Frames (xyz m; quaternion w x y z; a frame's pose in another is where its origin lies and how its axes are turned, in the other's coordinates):
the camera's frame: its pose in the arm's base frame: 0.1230 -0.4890 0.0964 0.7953 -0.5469 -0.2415 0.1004
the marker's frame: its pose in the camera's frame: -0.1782 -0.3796 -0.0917 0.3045 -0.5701 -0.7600 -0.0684
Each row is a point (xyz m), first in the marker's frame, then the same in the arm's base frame.
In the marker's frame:
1: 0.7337 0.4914 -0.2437
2: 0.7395 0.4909 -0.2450
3: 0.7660 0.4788 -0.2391
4: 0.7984 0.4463 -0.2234
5: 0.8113 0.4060 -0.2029
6: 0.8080 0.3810 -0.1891
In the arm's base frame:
1: 0.1721 0.0349 0.0115
2: 0.1696 0.0395 0.0088
3: 0.1504 0.0502 -0.0112
4: 0.1111 0.0520 -0.0397
5: 0.0714 0.0348 -0.0581
6: 0.0505 0.0157 -0.0629

